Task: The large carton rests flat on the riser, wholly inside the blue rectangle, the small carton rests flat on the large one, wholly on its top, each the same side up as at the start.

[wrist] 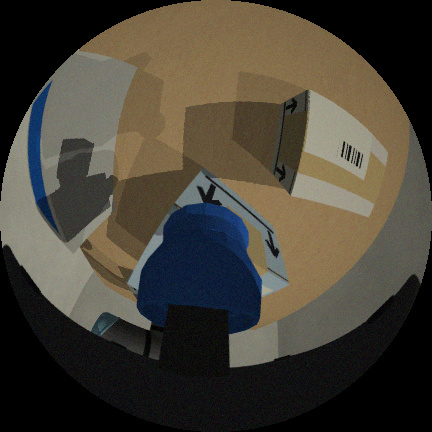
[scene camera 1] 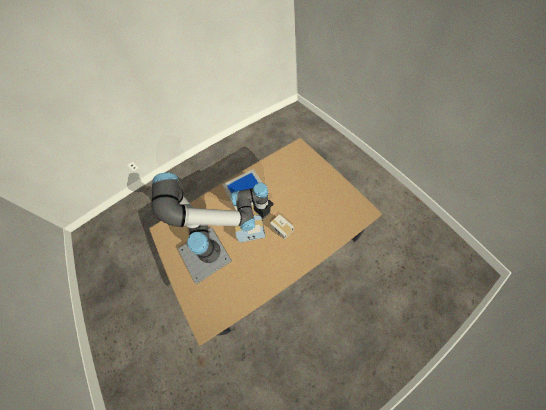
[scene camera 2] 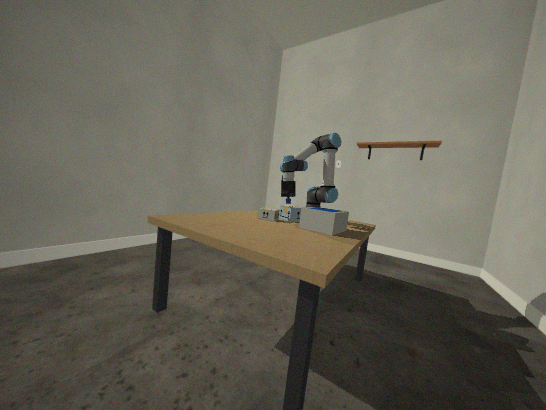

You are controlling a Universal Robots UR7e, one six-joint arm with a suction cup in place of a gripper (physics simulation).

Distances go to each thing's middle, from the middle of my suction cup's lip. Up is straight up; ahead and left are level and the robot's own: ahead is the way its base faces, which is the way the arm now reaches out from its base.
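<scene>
Large carton (wrist: 263,249): my suction cup is 80 mm above it, 20 mm to the right of it and 110 mm past it. Counted from my suction cup, the riser with blue rectangle (scene camera 2: 327,221) is 70 mm below, 260 mm to the left and 70 mm ahead; the small carton (wrist: 322,153) is 100 mm below, 120 mm to the right and 50 mm ahead.
</scene>
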